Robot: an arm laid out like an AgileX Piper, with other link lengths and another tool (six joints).
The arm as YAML. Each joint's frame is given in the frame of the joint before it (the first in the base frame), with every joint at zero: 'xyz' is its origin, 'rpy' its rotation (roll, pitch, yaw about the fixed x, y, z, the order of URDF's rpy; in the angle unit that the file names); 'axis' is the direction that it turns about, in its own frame. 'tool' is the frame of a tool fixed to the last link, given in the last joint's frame.
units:
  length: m
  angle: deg
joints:
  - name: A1
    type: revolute
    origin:
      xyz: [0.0, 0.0, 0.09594]
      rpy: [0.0, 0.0, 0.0]
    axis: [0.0, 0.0, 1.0]
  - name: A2
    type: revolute
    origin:
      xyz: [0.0, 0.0, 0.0]
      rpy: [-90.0, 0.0, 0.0]
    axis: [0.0, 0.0, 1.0]
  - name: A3
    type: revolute
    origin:
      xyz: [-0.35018, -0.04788, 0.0]
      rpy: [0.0, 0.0, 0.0]
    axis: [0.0, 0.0, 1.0]
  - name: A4
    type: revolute
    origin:
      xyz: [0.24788, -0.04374, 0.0]
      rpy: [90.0, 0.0, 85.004]
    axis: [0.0, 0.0, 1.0]
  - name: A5
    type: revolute
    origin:
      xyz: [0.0, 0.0, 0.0]
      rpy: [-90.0, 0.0, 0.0]
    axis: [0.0, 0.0, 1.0]
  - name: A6
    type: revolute
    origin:
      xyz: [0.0, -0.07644, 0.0]
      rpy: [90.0, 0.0, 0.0]
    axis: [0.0, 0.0, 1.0]
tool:
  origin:
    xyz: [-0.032, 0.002, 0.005]
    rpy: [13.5, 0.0, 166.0]
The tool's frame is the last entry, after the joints.
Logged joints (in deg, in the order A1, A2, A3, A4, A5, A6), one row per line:
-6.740, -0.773, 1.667, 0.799, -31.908, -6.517
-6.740, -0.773, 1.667, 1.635, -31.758, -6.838
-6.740, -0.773, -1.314, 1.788, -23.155, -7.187
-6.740, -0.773, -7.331, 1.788, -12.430, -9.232
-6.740, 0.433, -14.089, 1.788, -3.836, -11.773
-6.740, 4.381, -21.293, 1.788, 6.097, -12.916
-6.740, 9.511, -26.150, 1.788, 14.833, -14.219
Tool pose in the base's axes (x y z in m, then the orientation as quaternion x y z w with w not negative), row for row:
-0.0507, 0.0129, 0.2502, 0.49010, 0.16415, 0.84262, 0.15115
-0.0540, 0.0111, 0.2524, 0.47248, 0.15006, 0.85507, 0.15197
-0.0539, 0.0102, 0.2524, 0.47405, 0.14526, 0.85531, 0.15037
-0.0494, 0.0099, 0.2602, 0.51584, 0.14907, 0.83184, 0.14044
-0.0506, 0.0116, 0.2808, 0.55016, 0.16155, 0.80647, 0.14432
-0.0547, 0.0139, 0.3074, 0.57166, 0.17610, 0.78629, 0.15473
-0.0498, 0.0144, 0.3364, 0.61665, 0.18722, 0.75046, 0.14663
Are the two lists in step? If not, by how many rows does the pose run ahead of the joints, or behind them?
The pose runs 1 row behind the joints: the pose in row i belongs to the joints in row i - 1.
